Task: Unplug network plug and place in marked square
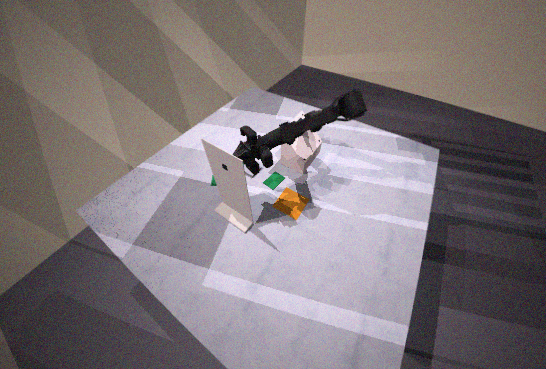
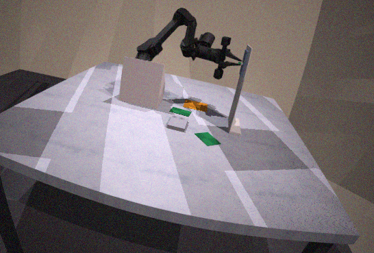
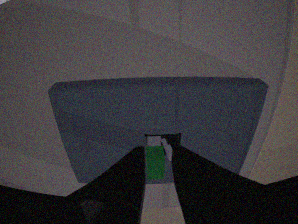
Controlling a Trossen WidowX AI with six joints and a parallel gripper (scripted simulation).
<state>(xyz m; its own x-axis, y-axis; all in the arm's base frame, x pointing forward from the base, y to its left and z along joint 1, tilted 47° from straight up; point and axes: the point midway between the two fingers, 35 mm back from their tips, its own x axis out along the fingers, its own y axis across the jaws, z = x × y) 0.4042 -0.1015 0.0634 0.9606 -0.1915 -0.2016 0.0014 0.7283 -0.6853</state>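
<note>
Right now the orange marked square is 150 mm behind my gripper tip, 160 mm to the left of it and 290 mm below it. From my gripper tip the other things lie so: upright panel: 30 mm ahead, 120 mm below.
</note>
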